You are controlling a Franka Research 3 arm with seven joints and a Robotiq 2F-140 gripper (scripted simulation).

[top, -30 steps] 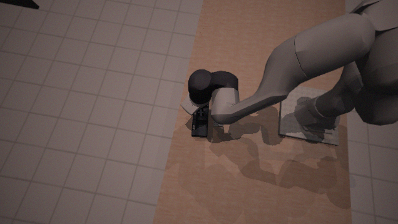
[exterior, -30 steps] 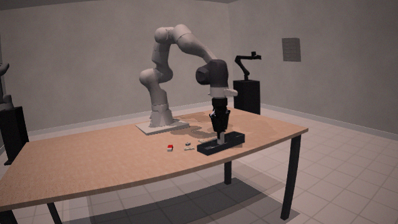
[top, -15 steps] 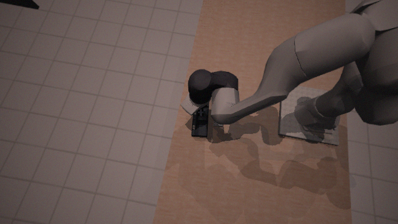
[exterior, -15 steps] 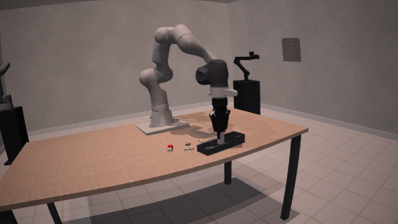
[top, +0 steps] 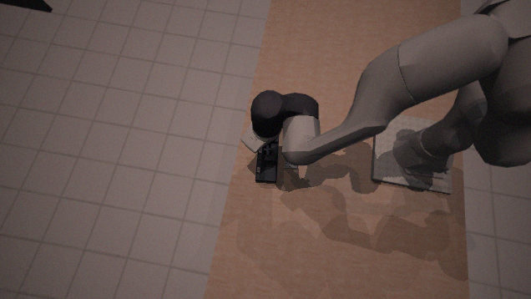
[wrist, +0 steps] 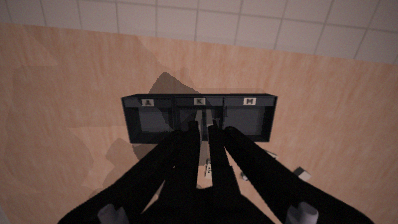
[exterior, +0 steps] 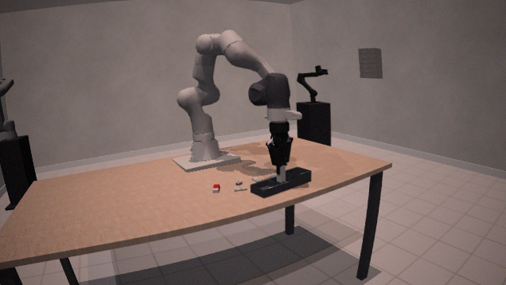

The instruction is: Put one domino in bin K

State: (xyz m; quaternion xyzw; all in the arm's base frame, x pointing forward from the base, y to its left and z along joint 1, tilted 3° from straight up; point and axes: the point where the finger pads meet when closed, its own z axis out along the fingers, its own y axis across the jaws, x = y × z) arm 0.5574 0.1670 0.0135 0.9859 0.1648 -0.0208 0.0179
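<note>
Right now my hand is 40 mm above the bin, 10 mm to the right of it and 10 mm past it. The rest, counted from my hand: red-and-white block (240 mm to the right, 100 mm behind, 50 mm below); white domino (110 mm behind, 50 mm below, 30 mm to the left); grey piece (140 mm to the right, 120 mm behind, 50 mm below).
</note>
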